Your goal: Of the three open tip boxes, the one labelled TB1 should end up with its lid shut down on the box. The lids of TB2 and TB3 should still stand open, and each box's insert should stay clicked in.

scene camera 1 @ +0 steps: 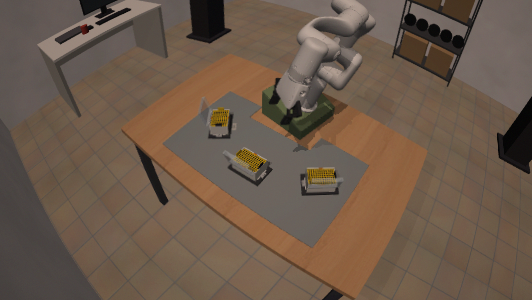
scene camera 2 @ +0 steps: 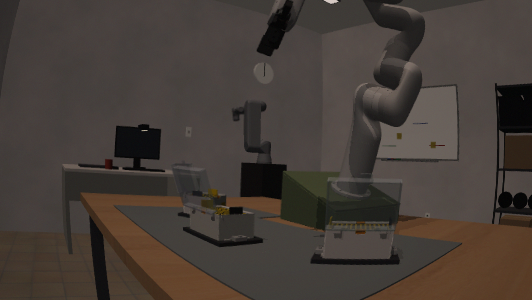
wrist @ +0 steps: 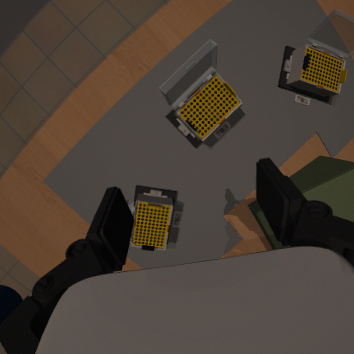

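Scene:
There is a grey mat here, and on this mat I see that (scene camera 1: 289,190) and (scene camera 2: 284,257) are the same spot.

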